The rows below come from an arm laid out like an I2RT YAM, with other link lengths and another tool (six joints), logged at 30 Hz.
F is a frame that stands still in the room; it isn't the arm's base.
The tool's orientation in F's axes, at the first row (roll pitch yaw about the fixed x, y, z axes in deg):
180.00, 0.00, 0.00
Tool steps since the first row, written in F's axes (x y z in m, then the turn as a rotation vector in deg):
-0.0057, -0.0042, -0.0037, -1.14, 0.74, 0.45
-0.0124, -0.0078, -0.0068, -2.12, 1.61, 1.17
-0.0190, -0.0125, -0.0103, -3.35, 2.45, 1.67
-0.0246, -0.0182, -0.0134, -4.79, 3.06, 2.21
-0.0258, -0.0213, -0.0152, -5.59, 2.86, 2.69
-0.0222, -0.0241, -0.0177, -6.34, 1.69, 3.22
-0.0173, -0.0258, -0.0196, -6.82, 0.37, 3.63
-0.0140, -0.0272, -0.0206, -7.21, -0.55, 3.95
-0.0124, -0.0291, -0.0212, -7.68, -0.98, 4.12
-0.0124, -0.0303, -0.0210, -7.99, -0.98, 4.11
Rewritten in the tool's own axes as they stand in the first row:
-0.0057, 0.0042, 0.0037, -1.14, -0.74, -0.45
-0.0124, 0.0078, 0.0068, -2.12, -1.61, -1.17
-0.0190, 0.0125, 0.0103, -3.35, -2.45, -1.67
-0.0246, 0.0182, 0.0134, -4.79, -3.06, -2.21
-0.0258, 0.0213, 0.0152, -5.59, -2.86, -2.69
-0.0222, 0.0241, 0.0177, -6.34, -1.69, -3.22
-0.0173, 0.0258, 0.0196, -6.82, -0.37, -3.63
-0.0140, 0.0272, 0.0206, -7.21, 0.55, -3.95
-0.0124, 0.0291, 0.0212, -7.68, 0.98, -4.12
-0.0124, 0.0303, 0.0210, -7.99, 0.98, -4.11

